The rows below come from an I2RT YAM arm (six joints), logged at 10 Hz.
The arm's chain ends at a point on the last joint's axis. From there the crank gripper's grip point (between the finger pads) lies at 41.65 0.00 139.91 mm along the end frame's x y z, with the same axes.
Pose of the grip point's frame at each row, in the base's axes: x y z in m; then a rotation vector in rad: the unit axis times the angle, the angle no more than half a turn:
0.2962 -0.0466 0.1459 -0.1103 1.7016 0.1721
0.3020 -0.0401 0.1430 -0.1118 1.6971 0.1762
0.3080 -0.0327 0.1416 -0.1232 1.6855 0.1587
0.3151 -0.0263 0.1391 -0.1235 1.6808 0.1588
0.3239 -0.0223 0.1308 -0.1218 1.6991 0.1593
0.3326 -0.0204 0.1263 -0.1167 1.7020 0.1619
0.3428 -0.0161 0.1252 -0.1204 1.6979 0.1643
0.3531 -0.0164 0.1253 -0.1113 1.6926 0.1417
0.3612 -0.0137 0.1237 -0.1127 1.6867 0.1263
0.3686 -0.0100 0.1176 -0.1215 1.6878 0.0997
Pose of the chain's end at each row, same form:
0.1655 -0.0725 0.2055 -0.1103 1.7016 0.1721
0.1711 -0.0666 0.2020 -0.1118 1.6971 0.1762
0.1763 -0.0579 0.1992 -0.1232 1.6855 0.1587
0.1831 -0.0515 0.1961 -0.1235 1.6808 0.1588
0.1929 -0.0474 0.1902 -0.1218 1.6991 0.1593
0.2018 -0.0455 0.1860 -0.1167 1.7020 0.1619
0.2119 -0.0417 0.1844 -0.1204 1.6979 0.1643
0.2213 -0.0389 0.1838 -0.1113 1.6926 0.1417
0.2288 -0.0346 0.1815 -0.1127 1.6867 0.1263
0.2360 -0.0283 0.1758 -0.1215 1.6878 0.0997

